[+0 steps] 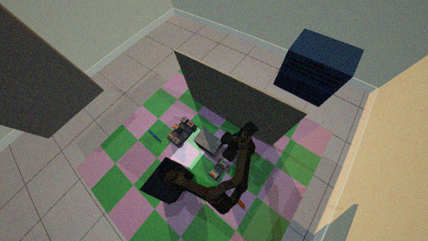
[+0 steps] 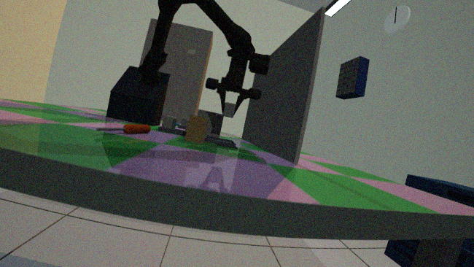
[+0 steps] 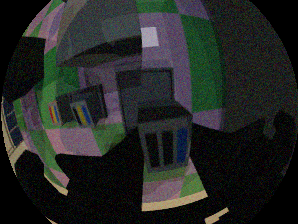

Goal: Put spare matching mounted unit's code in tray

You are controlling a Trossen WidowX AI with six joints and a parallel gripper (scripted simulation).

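Right now my gripper tip is 1 cm past the flat dark tray and 10 cm above it. Round my gripper tip: mounted unit 4 cm behind, 18 cm to the left, 5 cm below; brown block 10 cm behind, 10 cm to the right, 7 cm below; spare block 2 cm above.
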